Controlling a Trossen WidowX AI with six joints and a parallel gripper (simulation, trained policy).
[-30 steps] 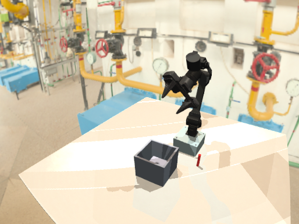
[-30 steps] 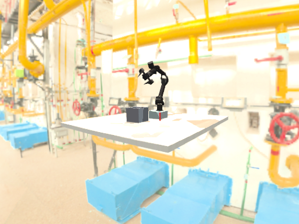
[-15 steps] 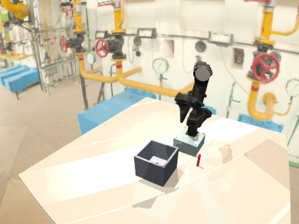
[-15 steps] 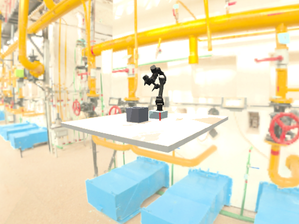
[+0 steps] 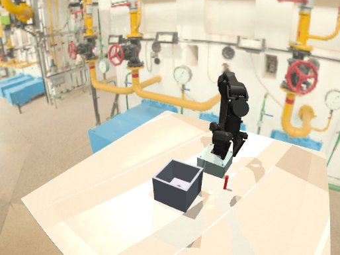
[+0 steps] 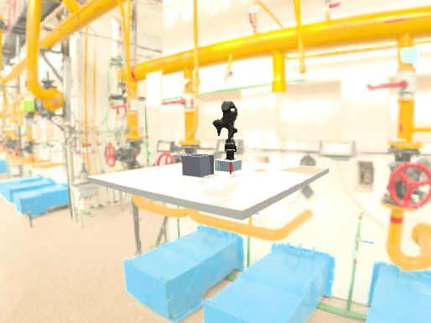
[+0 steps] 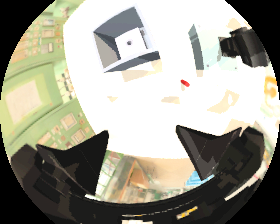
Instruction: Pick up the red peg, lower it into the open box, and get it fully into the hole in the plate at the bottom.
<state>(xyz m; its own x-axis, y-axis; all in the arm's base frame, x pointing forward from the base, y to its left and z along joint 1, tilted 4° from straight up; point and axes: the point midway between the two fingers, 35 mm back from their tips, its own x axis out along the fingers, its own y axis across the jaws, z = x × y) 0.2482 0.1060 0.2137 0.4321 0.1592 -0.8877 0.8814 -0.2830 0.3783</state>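
The red peg lies 10 cm behind my gripper tip, 1 cm to the right of it and 21 cm below it. Round my gripper tip: plate 5 cm ahead, 19 cm to the right, 20 cm below.
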